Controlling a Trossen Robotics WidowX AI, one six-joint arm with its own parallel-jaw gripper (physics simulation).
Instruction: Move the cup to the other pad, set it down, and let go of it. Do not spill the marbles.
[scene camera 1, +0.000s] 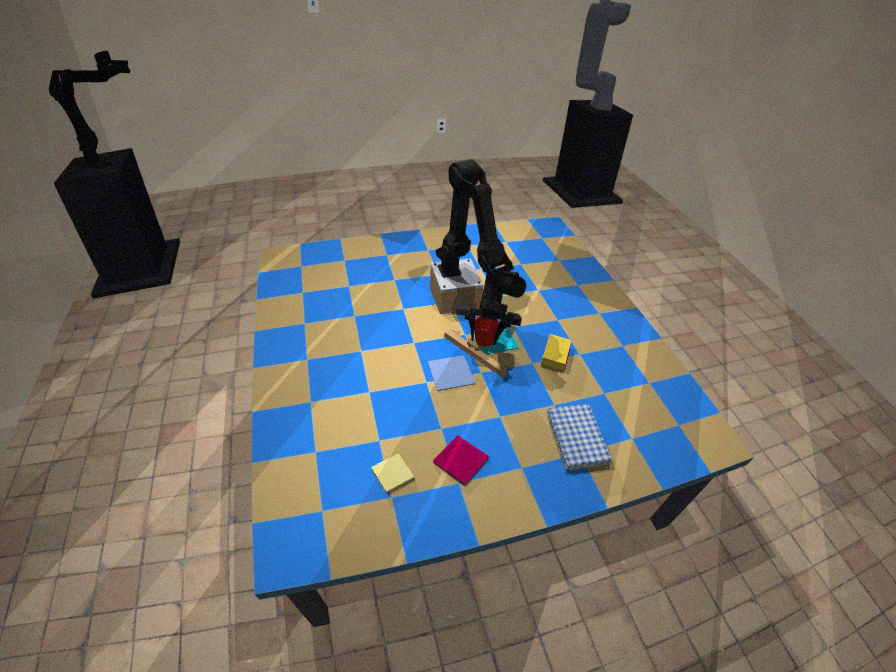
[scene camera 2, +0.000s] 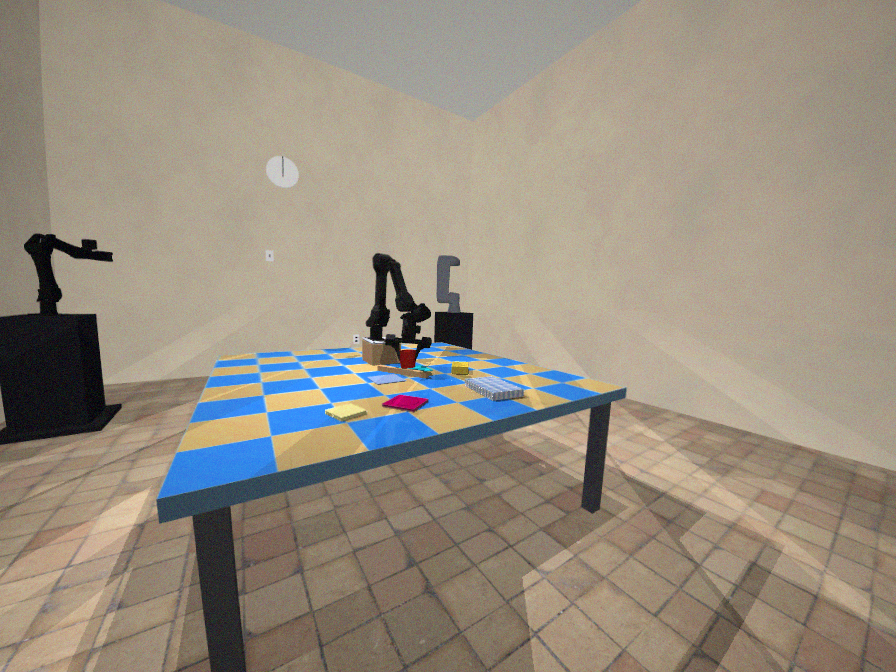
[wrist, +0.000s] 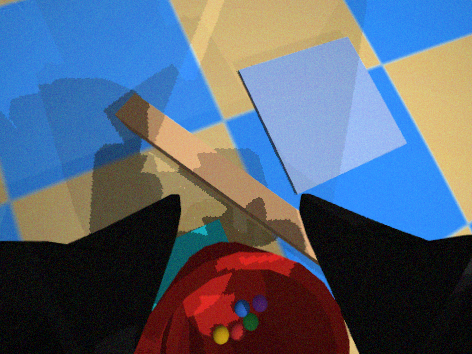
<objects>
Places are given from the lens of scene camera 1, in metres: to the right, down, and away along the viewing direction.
my gripper (scene camera 1: 483, 343): 0.10, 0.02, 1.35
pad (scene camera 1: 452, 372): 0.01, 0.10, 1.33
wooden bar (scene camera 1: 496, 367): 0.14, 0.09, 1.32
</objects>
